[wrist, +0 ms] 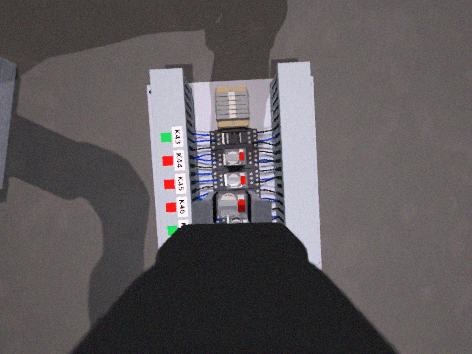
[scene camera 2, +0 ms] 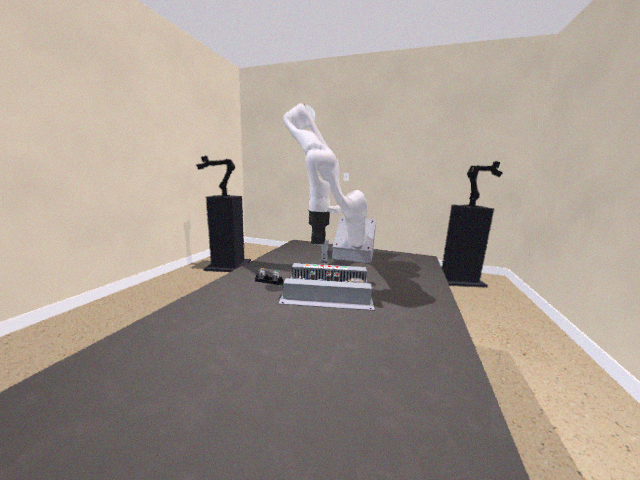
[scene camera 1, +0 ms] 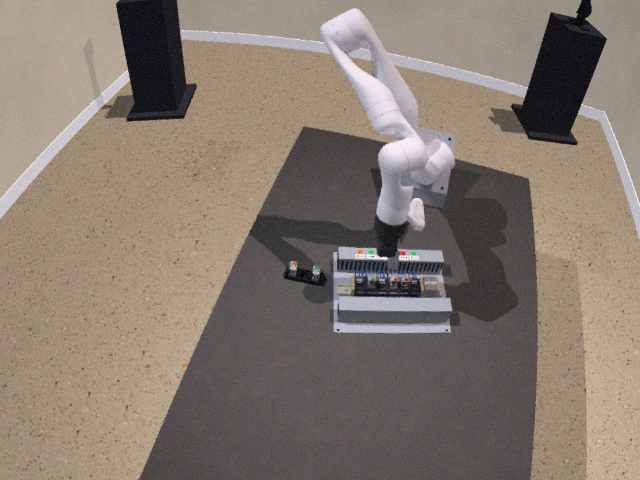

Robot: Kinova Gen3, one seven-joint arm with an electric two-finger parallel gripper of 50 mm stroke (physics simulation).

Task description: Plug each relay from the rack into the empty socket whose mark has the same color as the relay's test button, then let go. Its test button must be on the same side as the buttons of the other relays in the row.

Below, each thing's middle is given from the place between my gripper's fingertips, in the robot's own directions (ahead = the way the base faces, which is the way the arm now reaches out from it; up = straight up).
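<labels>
With the panel [scene camera 1: 338,277] as my reference, my hand is 10 mm short of it and 20 mm to the right of it, and 120 mm above it.
</labels>
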